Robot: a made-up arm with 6 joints. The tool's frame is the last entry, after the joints.
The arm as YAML. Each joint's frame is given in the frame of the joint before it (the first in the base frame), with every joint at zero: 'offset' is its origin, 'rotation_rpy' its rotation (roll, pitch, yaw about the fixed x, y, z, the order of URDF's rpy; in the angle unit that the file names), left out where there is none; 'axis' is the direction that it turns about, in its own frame. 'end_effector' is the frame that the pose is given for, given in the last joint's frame.
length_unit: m
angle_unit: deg
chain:
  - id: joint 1
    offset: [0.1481, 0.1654, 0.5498]
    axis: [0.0, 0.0, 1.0]
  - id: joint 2
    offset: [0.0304, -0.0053, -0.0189]
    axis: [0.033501, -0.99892, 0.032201]
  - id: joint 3
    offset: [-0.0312, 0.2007, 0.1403]
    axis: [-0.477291, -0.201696, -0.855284]
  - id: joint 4
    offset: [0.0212, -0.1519, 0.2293]
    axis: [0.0, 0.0, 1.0]
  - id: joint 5
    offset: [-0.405, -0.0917, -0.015]
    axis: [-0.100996, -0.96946, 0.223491]
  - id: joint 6
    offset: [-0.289, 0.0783, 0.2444]
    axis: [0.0, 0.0, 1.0]
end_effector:
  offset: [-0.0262, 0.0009, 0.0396]
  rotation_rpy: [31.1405, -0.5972, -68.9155]
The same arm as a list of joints. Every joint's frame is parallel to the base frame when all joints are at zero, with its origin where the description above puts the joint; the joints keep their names.
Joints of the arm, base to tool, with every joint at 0 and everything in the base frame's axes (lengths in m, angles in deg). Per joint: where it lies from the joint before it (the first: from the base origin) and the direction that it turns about. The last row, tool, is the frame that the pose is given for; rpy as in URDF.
joint 1: origin 0.1481 0.1654 0.5498 axis 0 0 1
joint 2: origin 0.0304 -0.0053 -0.0189 axis 0.033501 -0.99892 0.032201
joint 3: origin -0.0312 0.2007 0.1403 axis -0.477291 -0.201696 -0.855284
joint 4: origin 0.0212 -0.1519 0.2293 axis 0 0 1
joint 5: origin -0.4050 -0.0917 -0.0150 axis -0.100996 -0.96946 0.223491
joint 6: origin -0.2890 0.0783 0.2444 axis 0 0 1
tool: origin -0.0262 0.0009 0.0396 rpy 31.14 -0.60 -68.92

